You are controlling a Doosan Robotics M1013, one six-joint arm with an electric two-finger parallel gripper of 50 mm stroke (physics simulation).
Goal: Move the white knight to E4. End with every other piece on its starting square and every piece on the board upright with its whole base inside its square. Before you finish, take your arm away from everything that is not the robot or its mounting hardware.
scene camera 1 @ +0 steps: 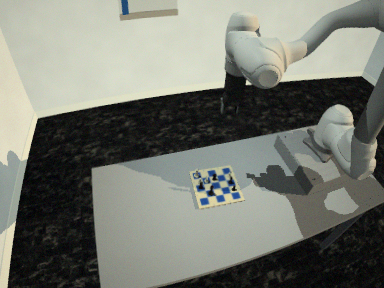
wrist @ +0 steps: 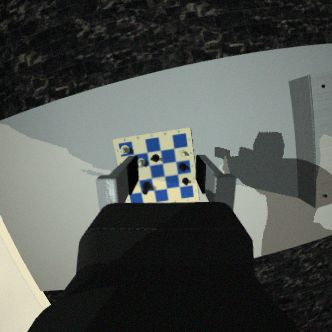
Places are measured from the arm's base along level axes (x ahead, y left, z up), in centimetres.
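Where they show: gripper, between the fingertips: (scene camera 1: 228,112) (wrist: 166,167); arm's base, origin of its link: (scene camera 1: 322,146).
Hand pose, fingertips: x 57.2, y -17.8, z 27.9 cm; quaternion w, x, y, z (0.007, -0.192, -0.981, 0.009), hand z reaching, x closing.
Things, the pixels of their top centre, and the offset from my fingertips. "spot": a spot on its surface instead. Level surfaces: height alone.
- cream chessboard, centre of its top: (wrist: 156,170) (scene camera 1: 216,185) dx +6.3, dy +7.8, dz -36.5 cm
- corner square, a spot on its surface: (wrist: 125,149) (scene camera 1: 197,173) spot: dx +11.5, dy -1.4, dz -34.6 cm
- grey table, height of its surface: dz -37.0 cm
A small blue and cream chessboard (scene camera 1: 212,200) (wrist: 166,142) lies on the table. Pale pieces stand on it: one in a corner square (scene camera 1: 196,174) (wrist: 125,149), one nearer the middle (scene camera 1: 206,180) (wrist: 142,162), and one near the right edge in the wrist view (wrist: 184,153). They are too small to tell which is the white knight. Several black pieces, such as one near the middle (scene camera 1: 214,177) (wrist: 155,158), stand among them. My gripper (scene camera 1: 230,110) (wrist: 166,167) is open and empty, high above the table and apart from the board. Its left finger hides part of the board in the wrist view.
The grey table (scene camera 1: 145,220) (wrist: 225,90) carries the robot's mounting block (scene camera 1: 295,167) (wrist: 302,130) to the right of the board. The arm's shadow falls between board and block. Dark floor (scene camera 1: 125,135) surrounds the table, and a pale wall (scene camera 1: 100,60) stands behind.
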